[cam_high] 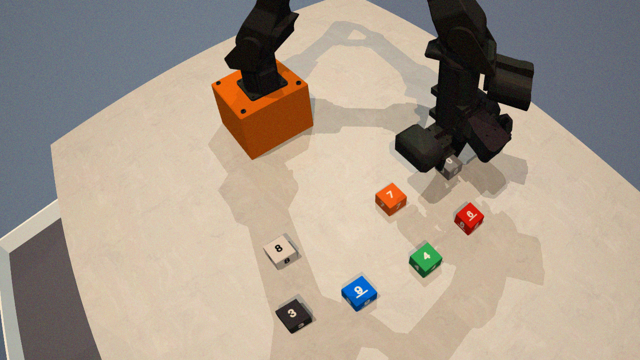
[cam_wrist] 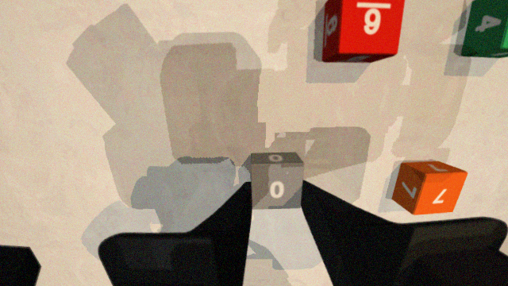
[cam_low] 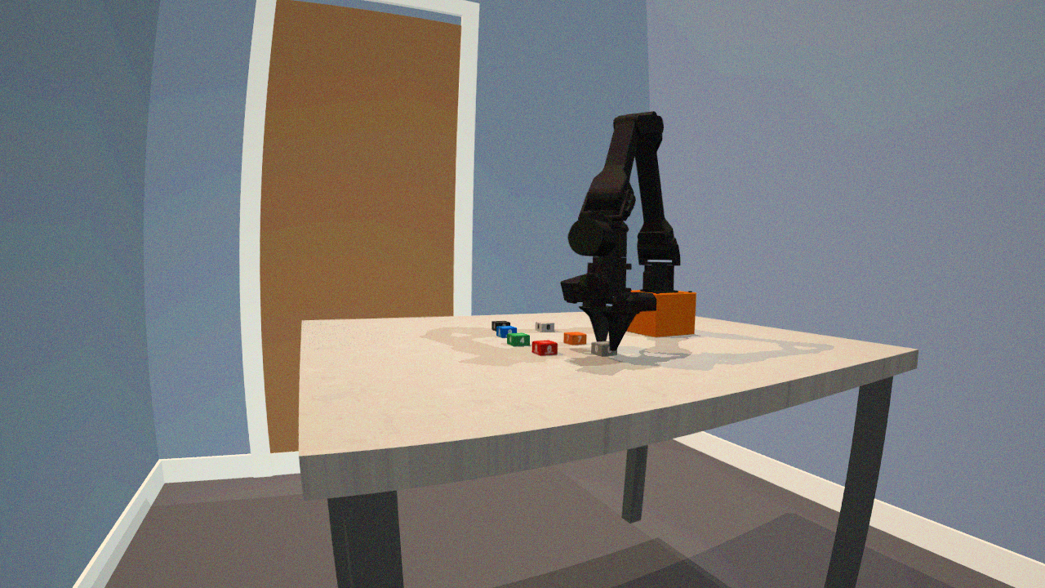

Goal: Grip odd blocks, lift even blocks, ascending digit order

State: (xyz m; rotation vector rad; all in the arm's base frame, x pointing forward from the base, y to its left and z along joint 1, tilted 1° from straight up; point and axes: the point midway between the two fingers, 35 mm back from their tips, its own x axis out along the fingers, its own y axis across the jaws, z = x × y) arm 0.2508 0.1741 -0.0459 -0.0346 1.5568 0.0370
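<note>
Right now the grey block is 10 mm ahead of my gripper tip. From my gripper tip the other things lie so: green block 140 mm to the right, 110 mm ahead; red block 100 mm ahead, 40 mm to the right; orange 7 block 110 mm to the right.
</note>
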